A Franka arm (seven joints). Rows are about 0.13 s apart.
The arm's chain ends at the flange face. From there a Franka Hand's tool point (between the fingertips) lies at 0.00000 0.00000 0.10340 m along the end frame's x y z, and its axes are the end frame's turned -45 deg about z.
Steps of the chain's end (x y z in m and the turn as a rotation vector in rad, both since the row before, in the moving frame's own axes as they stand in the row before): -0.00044, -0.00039, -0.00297, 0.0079, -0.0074, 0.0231; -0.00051, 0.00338, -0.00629, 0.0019, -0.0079, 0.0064; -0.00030, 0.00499, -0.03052, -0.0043, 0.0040, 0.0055; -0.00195, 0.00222, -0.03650, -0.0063, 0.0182, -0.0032; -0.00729, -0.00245, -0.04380, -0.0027, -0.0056, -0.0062; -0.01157, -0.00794, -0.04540, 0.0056, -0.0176, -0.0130; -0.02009, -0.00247, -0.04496, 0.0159, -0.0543, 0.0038; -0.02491, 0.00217, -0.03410, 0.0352, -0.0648, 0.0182; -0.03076, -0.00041, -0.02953, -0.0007, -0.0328, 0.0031
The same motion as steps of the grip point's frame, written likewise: 0.00001, -0.00171, -0.00298, 0.0108, 0.0004, 0.0231; -0.00319, 0.00131, -0.00629, 0.0069, -0.0042, 0.0064; -0.00376, 0.00392, -0.03052, -0.0059, -0.0002, 0.0055; -0.00208, 0.00198, -0.03652, -0.0173, 0.0084, -0.0032; -0.00403, -0.00710, -0.04380, 0.0021, -0.0059, -0.0062; -0.00346, -0.01549, -0.04542, 0.0164, -0.0085, -0.0130; -0.01526, -0.02109, -0.04513, 0.0496, -0.0272, 0.0038; -0.02124, -0.02340, -0.03438, 0.0707, -0.0209, 0.0182; -0.02391, -0.02439, -0.02959, 0.0227, -0.0237, 0.0031
